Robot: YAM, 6 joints.
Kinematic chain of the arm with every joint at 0, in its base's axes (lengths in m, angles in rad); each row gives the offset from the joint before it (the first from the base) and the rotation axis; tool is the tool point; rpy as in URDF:
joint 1: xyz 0 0 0.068 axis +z
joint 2: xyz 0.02 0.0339 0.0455 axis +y
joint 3: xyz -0.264 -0.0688 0 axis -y
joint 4: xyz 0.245 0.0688 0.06 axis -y
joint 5: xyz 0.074 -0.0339 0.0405 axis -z
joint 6: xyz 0.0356 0 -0.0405 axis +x
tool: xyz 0 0 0 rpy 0 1.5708 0
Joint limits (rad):
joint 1: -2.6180..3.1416
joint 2: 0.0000..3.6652
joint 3: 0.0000..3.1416
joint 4: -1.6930..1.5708
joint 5: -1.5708..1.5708
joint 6: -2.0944..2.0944
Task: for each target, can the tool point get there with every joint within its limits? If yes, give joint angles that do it. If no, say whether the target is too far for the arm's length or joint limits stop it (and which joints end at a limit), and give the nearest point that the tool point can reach.
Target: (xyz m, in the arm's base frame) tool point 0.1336 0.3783 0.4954
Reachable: yes | joints 1.1633 1.8445 2.1745 -0.4171 -0.8726 -1.3458
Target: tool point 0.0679 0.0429 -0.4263
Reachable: no: joint limits stop it (at a limit: joint 2) | nearest point 0.0935 0.0591 -0.3530 | short by 0.079 m
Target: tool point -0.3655 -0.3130 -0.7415
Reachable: no: too far | nearest point -0.2730 -0.2338 -0.3630 | short by 0.398 m
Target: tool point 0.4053 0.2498 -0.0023
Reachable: yes | joints 0.5940 2.5813 1.3546 0.7701 0.5909 -0.4736
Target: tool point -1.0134 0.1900 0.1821
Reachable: no: too far | nearest point -0.6334 0.1187 0.1559 | short by 0.388 m
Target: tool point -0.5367 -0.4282 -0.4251
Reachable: no: too far | nearest point -0.4016 -0.3204 -0.2647 | short by 0.236 m
